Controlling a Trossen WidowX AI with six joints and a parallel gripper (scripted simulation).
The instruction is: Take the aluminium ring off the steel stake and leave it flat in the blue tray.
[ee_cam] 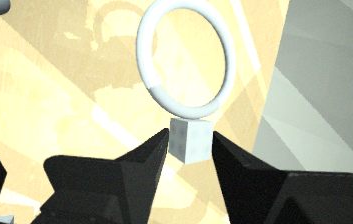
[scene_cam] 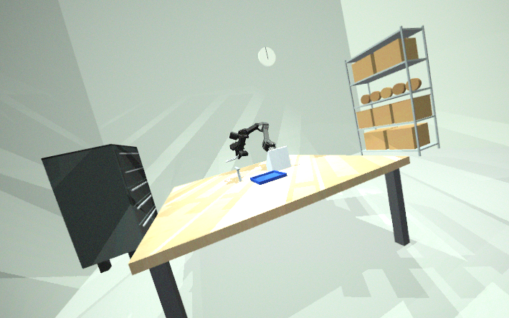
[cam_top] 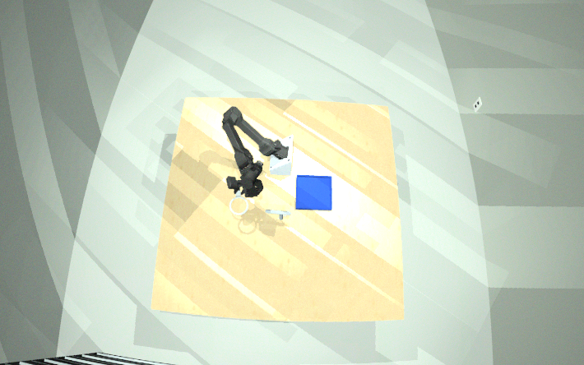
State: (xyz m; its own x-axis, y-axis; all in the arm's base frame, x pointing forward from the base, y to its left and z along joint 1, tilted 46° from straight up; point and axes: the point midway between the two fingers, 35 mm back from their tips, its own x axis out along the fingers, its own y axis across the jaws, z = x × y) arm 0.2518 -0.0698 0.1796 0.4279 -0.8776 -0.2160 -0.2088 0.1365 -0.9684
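My gripper tip is 50 mm short of the aluminium ring and 10 mm to the right of it. From my gripper tip the other things lie so: blue tray (380 mm to the left, 150 mm below, 120 mm behind).
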